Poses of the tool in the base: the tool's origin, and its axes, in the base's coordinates. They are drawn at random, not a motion.
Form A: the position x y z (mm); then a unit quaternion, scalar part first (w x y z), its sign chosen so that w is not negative.
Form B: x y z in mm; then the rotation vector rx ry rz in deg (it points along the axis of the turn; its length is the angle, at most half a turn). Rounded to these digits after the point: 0 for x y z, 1 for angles.
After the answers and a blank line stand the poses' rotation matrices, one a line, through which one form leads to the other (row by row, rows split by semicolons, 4 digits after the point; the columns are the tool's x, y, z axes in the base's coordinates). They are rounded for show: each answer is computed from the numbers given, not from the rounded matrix.
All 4 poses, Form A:
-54 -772 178 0.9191 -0.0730 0.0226 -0.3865
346 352 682 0.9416 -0.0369 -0.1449 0.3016
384 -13 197 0.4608 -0.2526 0.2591 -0.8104
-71 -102 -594 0.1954 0.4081 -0.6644 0.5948
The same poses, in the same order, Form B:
-54 -772 178 -8.6 2.7 -45.5
346 352 682 -4.3 -16.9 35.3
384 -13 197 -35.6 36.5 -114.3
-71 -102 -594 65.5 -106.7 95.5

0.7002 0.7072 0.0980; -0.7138 0.6906 0.1167; 0.0149 -0.1517 0.9883
0.7761 -0.5573 -0.2952; 0.5787 0.8153 -0.0179; 0.2506 -0.1569 0.9553
-0.4477 0.6160 0.6482; -0.8777 -0.4411 -0.1871; 0.1706 -0.6527 0.7381
-0.5905 -0.7748 0.2258; -0.3099 -0.0407 -0.9499; 0.7452 -0.6309 -0.2160

